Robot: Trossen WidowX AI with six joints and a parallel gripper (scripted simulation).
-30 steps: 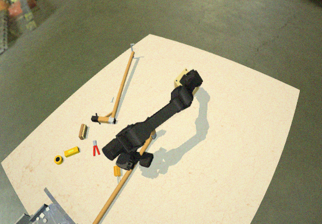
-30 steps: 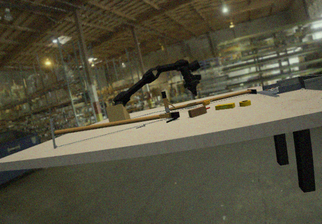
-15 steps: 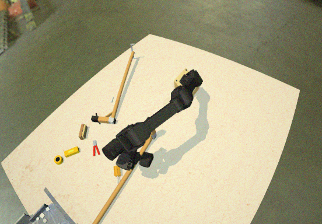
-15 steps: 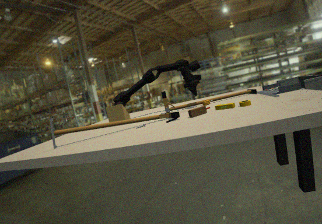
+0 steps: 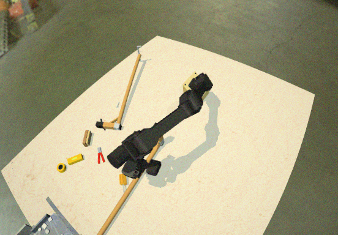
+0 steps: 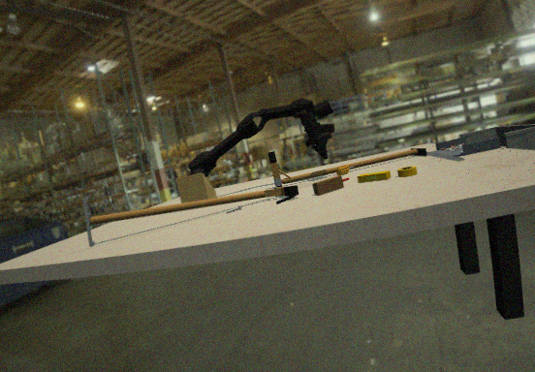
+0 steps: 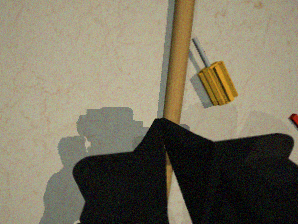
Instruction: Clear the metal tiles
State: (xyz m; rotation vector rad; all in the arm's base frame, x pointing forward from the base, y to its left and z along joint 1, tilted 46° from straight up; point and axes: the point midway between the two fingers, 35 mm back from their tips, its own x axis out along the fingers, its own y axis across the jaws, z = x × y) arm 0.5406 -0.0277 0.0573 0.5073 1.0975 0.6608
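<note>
My gripper tip is now 5 cm short of the screwdriver, 7 cm to the left of it and 5 cm above it. From my gripper tip the other things lie so: yellow tape roll (18 cm ahead, 41 cm to the right, 6 cm below); then yellow level (9 cm ahead, 37 cm to the right, 5 cm below); then wooden block (4 cm behind, 39 cm to the right, 5 cm below).
</note>
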